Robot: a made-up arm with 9 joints. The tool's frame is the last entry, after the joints.
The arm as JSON. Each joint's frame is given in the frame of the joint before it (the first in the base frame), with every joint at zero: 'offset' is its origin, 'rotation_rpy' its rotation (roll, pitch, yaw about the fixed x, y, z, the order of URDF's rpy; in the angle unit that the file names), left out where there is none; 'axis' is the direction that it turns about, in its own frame. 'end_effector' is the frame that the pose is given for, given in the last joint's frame.
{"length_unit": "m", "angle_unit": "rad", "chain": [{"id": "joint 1", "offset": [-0.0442, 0.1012, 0.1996], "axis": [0.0, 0.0, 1.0]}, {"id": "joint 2", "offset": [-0.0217, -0.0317, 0.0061], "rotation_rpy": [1.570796, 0.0, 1.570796], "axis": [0.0, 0.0, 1.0]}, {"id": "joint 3", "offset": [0.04, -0.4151, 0.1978], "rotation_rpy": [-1.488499, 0.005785, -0.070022], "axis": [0.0, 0.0, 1.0]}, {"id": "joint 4", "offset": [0.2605, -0.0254, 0.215], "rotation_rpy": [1.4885, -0.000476, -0.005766], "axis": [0.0, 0.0, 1.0]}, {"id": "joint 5", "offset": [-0.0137, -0.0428, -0.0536], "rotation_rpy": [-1.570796, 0.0, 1.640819], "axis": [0.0, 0.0, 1.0]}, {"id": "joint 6", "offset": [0.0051, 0.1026, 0.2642], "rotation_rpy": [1.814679, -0.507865, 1.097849], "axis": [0.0, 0.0, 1.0]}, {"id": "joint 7", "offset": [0.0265, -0.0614, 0.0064], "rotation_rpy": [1.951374, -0.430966, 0.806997], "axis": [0.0, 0.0, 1.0]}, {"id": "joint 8", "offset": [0.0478, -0.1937, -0.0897], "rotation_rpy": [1.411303, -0.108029, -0.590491], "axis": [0.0, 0.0, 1.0]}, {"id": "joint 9", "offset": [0.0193, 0.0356, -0.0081], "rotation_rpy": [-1.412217, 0.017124, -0.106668], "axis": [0.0, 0.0, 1.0]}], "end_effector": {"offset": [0.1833, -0.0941, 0.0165], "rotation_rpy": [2.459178, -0.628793, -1.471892]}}
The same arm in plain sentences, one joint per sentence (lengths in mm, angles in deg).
The arm has nine revolute joints in a row. What follows holds with every joint at zero, and every direction is one of the base frame's. Joint 1 sits 44.2 mm along -x and 101.2 mm along +y and 199.6 mm along +z from the base frame's origin and turns about +z. Joint 2 sits 21.7 mm along -x and 31.7 mm along -y and 6.1 mm along +z from joint 1 and turns about +x. Joint 3 sits 197.8 mm along +x and 40 mm along +y and 415.1 mm along -z from joint 2 and turns about the direction (0.082203, 0.070203, 0.99414). Joint 4 sits 41.5 mm along +x and 275 mm along +y and 193.4 mm along +z from joint 3 and turns about +x. Joint 5 sits 53.6 mm along -x and 16.7 mm along -y and 41.7 mm along -z from joint 4 and turns about -y. Joint 6 sits 102.6 mm along -x and 264.2 mm along -y and 5.1 mm along +z from joint 5 and turns about the direction (0.337492, 0.210995, 0.917377). Joint 7 sits 51 mm along -x and 40.5 mm along +y and 16.4 mm along +z from joint 6 and turns about -x. Joint 8 sits 89.7 mm along +x and 159.7 mm along -y and 119.6 mm along -z from joint 7 and turns about the direction (-0.157892, -0.076996, -0.98445). Joint 9 sits 35.7 mm along -x and 14.2 mm along -y and 15.1 mm along +z from joint 8 and turns about -x. The tool frame, which is the frame that the pose is given for, sits 16.5 mm along -x and 191.4 mm along -y and 76.2 mm along -z from joint 9; its axes are the base frame's turned by roll 159.4, pitch 52.52 and yaw -165.13 deg (as in URDF: about the fixed x, then y, then z).
